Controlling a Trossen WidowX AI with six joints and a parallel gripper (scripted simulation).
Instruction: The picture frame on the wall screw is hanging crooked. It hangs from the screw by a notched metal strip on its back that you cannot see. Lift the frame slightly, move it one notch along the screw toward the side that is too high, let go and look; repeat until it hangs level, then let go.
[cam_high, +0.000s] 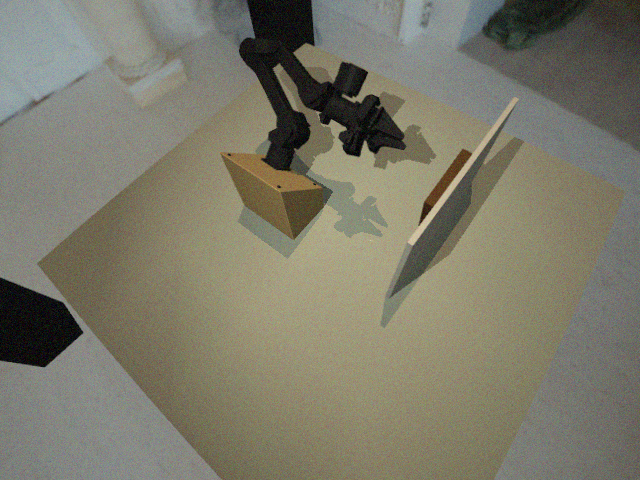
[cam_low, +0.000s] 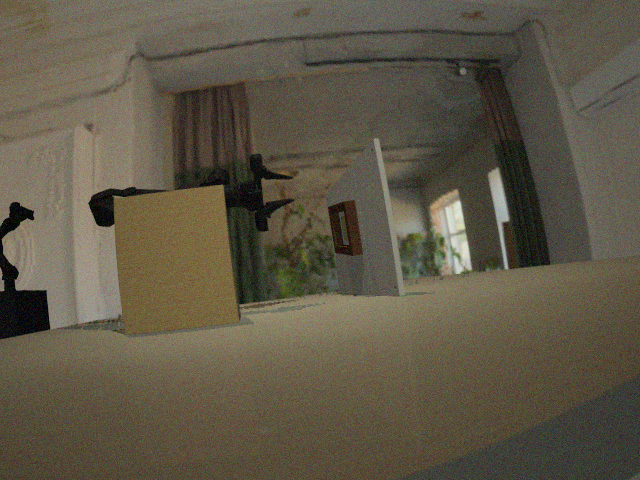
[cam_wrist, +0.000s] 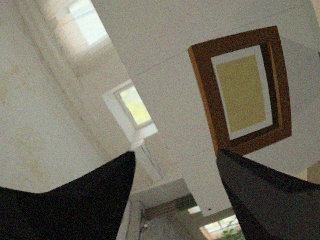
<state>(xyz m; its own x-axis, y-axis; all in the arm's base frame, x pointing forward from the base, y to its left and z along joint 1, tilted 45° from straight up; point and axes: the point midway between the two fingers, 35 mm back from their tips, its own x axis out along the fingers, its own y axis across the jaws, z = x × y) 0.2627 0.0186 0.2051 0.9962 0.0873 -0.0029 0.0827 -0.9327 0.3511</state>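
Now: gripper tip 130 mm short of the brown picture frame, 30 mm to the right of it and 110 mm above it. Also, from my gripper tip: white wall panel 140 mm ahead, 20 mm to the left, 130 mm below.
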